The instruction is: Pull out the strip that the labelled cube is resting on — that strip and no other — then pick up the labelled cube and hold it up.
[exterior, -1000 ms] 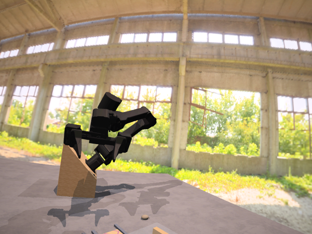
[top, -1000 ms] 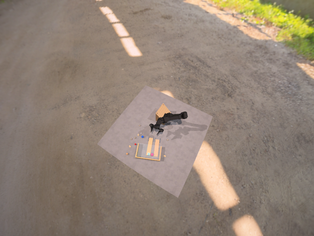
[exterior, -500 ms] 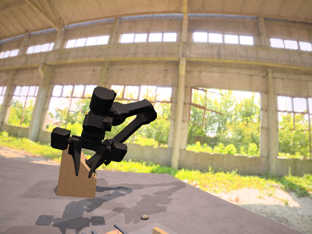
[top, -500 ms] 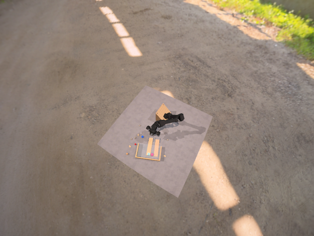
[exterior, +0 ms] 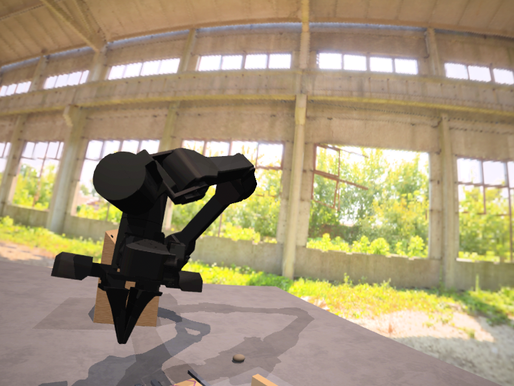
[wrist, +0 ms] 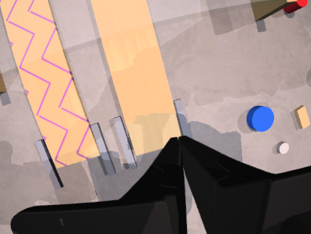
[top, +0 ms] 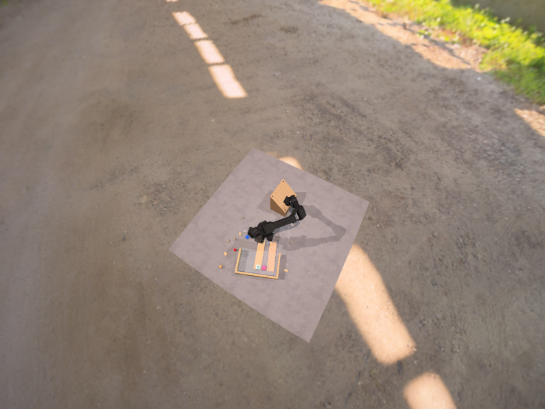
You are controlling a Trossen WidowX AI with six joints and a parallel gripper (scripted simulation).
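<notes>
The blue piece is 12 cm to the right of my gripper tip and 9 cm below it. The rest, counted from my gripper tip: red piece 15 cm ahead, 15 cm to the right, 9 cm below.
</notes>
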